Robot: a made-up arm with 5 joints.
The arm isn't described. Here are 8 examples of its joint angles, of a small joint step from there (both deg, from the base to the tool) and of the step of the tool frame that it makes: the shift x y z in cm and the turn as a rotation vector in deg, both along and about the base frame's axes.
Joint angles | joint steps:
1: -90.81 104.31 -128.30 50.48 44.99 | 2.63 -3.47 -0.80 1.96 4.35
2: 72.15 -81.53 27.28 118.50 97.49 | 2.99 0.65 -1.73 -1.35 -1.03
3: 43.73 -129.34 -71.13 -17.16 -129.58 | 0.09 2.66 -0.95 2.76 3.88
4: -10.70 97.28 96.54 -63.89 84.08 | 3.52 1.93 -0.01 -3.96 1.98
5: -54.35 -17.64 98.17 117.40 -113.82 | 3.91 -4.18 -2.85 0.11 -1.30
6: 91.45 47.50 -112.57 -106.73 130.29 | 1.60 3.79 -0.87 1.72 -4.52
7: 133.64 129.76 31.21 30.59 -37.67 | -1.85 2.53 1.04 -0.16 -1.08
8: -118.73 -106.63 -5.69 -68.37 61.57 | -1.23 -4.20 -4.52 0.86 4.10
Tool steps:
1: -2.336 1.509 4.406 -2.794 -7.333 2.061
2: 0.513 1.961 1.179 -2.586 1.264 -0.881
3: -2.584 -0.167 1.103 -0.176 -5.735 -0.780
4: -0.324 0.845 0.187 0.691 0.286 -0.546
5: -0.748 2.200 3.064 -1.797 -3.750 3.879
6: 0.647 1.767 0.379 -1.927 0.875 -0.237
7: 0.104 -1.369 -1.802 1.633 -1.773 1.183
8: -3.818 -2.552 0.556 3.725 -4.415 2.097
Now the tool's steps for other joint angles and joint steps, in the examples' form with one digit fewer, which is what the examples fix.
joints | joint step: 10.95 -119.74 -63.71 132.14 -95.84 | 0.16 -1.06 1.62 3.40 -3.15
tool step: 3.50 0.33 -0.40 0.04 -4.69 -1.65
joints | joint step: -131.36 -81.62 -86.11 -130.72 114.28 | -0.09 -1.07 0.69 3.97 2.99
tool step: 1.34 1.05 2.00 -3.50 0.05 2.29
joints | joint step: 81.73 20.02 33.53 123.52 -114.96 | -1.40 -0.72 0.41 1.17 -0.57
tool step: -0.05 -0.45 0.11 0.36 -0.11 0.73
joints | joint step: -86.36 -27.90 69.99 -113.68 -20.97 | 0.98 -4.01 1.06 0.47 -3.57
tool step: 1.59 -2.90 0.52 -3.45 -0.81 -0.62
